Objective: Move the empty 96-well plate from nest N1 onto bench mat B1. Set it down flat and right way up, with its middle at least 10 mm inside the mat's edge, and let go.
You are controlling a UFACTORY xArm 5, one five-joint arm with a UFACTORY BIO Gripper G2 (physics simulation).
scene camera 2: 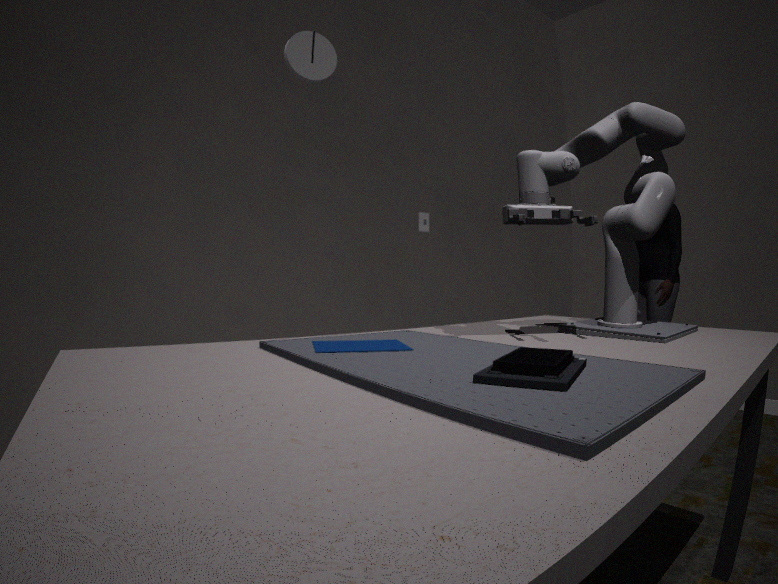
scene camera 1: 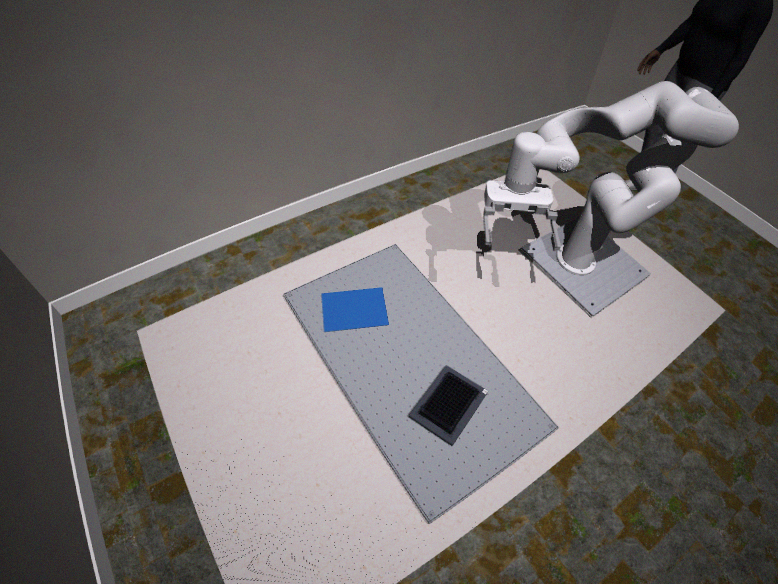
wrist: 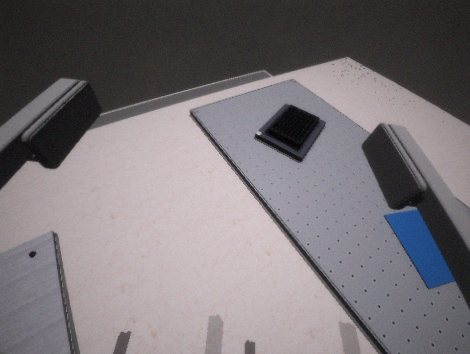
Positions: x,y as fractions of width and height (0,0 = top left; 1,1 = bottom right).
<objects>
A black 96-well plate shows in scene camera 2 (0.69,0.62), in scene camera 1 (0.58,0.69) and in the wrist view (0.63,0.35).
</objects>
